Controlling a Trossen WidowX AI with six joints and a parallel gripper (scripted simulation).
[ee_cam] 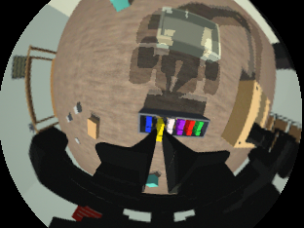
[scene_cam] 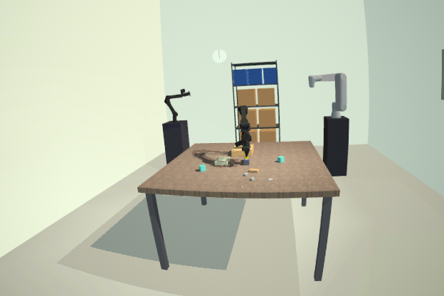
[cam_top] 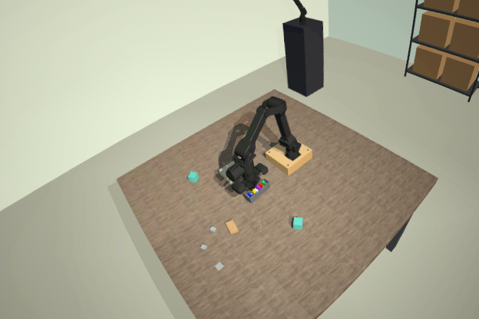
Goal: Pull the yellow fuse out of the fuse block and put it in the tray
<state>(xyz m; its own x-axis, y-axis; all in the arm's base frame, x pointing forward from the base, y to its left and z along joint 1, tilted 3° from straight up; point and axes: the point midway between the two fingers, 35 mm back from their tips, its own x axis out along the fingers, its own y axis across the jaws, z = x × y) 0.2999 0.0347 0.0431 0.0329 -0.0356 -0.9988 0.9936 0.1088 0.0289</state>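
The cream tray is 30 mm behind my gripper tip, 210 mm to the right of it and 60 mm below it. Also, from my gripper tip: yellow fuse: 10 mm below.
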